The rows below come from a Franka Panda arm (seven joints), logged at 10 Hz.
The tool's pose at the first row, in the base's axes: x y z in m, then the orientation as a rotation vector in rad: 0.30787 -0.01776 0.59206 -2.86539 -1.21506 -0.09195
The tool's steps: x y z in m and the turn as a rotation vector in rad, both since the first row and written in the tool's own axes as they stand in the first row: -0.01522 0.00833 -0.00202 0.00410 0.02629 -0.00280; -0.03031 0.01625 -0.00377 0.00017 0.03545 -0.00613; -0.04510 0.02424 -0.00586 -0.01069 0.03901 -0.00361; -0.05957 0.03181 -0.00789 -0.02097 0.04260 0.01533; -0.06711 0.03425 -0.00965 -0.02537 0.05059 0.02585; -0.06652 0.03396 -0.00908 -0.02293 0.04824 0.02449; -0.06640 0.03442 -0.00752 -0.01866 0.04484 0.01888; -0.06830 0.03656 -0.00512 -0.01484 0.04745 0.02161; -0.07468 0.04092 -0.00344 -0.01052 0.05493 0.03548
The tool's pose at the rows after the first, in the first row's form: 0.30321 -0.03457 0.59306 -2.84966 -1.21327 -0.12662; 0.29836 -0.05098 0.59380 -2.84723 -1.21761 -0.14214; 0.29375 -0.06724 0.59490 -2.85631 -1.21663 -0.15413; 0.28907 -0.08298 0.59597 -2.87432 -1.19167 -0.16547; 0.28551 -0.09017 0.59722 -2.88051 -1.17623 -0.17938; 0.28574 -0.08952 0.59669 -2.87873 -1.17793 -0.17450; 0.28622 -0.08968 0.59514 -2.87344 -1.18545 -0.16703; 0.28655 -0.09241 0.59262 -2.87066 -1.17991 -0.16815; 0.28533 -0.09994 0.59052 -2.87155 -1.15725 -0.17550
